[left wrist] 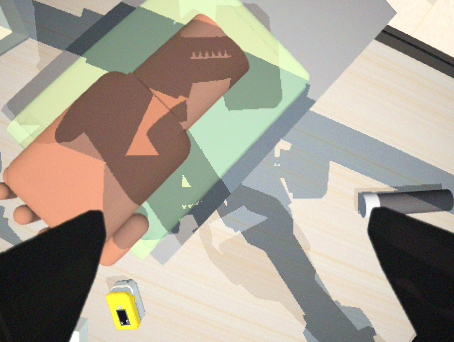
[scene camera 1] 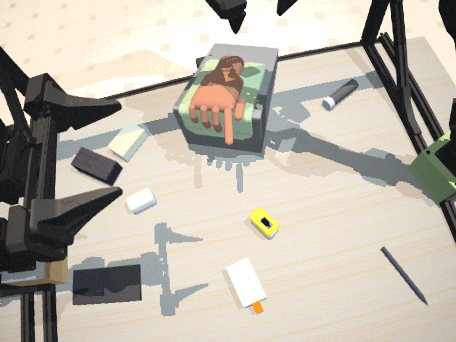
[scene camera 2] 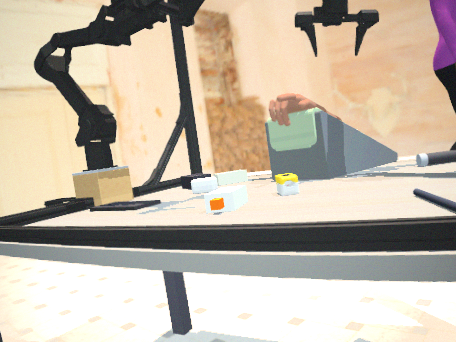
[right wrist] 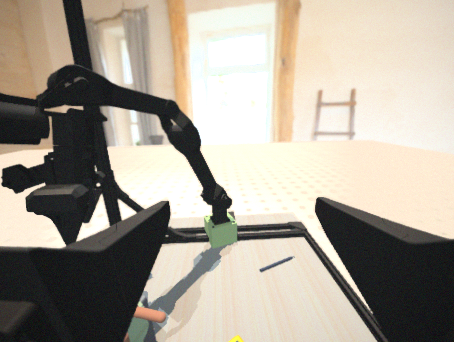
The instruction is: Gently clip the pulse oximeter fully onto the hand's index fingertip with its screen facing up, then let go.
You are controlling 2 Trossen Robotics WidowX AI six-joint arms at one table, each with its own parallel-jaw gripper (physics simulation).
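Places are measured from the left arm's base along level axes (x right, y ahead, z up), in millimetres.
Where they show: left gripper, between the fingertips: [left wrist: 239, 221] [scene camera 1: 257, 23] [scene camera 2: 336, 56] [right wrist: 79, 233]; right gripper, between the fingertips: [scene camera 1: 120, 144] [right wrist: 242, 205]; left arm's base, origin of its link: [scene camera 1: 455, 157] [right wrist: 219, 219]; right arm's base, origin of its link: [scene camera 2: 100, 169].
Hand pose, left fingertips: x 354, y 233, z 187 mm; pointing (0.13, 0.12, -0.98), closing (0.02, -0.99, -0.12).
Observation:
Things, the pixels of their top centre, and the offset from my left fingertips.
- pulse oximeter, centre of its top: [left wrist: 121, 313] [scene camera 2: 285, 174] [scene camera 1: 264, 220] dz -236, dx -231, dy +147 mm
- black block, centre of its top: [scene camera 1: 93, 162] [scene camera 2: 194, 174] dz -235, dx +90, dy +397 mm
- pale green box, centre of its top: [scene camera 1: 125, 138] [scene camera 2: 229, 171] dz -240, dx +106, dy +304 mm
- white case, centre of its top: [scene camera 1: 138, 198] [scene camera 2: 203, 178] dz -237, dx -48, dy +340 mm
- white box, centre of its top: [scene camera 2: 224, 190] [scene camera 1: 248, 287] dz -242, dx -321, dy +242 mm
- black slab, centre of its top: [scene camera 2: 123, 203] [scene camera 1: 105, 284] dz -262, dx -166, dy +490 mm
- pen, centre of its top: [scene camera 2: 437, 196] [scene camera 1: 406, 275] [right wrist: 278, 261] dz -261, dx -474, dy -23 mm
- torch, centre of its top: [left wrist: 411, 207] [scene camera 2: 440, 150] [scene camera 1: 341, 90] dz -243, dx -74, dy -182 mm
The pulse oximeter [scene camera 1: 257, 216] [scene camera 2: 287, 184] [left wrist: 125, 307] [right wrist: 236, 339] lies on the table, yellow half and dark screen up, pale half below, apart from the hand. The hand [scene camera 1: 215, 97] [scene camera 2: 292, 104] [left wrist: 55, 175] rests palm down on a green pad on a grey wedge. Its index finger [scene camera 1: 228, 127] [right wrist: 150, 314] sticks out past the pad's front edge. My left gripper [scene camera 1: 260, 21] [scene camera 2: 336, 54] [left wrist: 239, 221] is open and empty, high above the wedge's back part. My right gripper [scene camera 1: 120, 147] [right wrist: 242, 205] is open and empty, above the table at the left in scene camera 1.
In scene camera 1, a black block [scene camera 1: 96, 166], a pale green box [scene camera 1: 128, 141] and a white case [scene camera 1: 141, 201] lie left. A white box [scene camera 1: 245, 282] and a black slab [scene camera 1: 107, 284] lie in front, a pen [scene camera 1: 404, 275] and a torch [scene camera 1: 341, 94] right.

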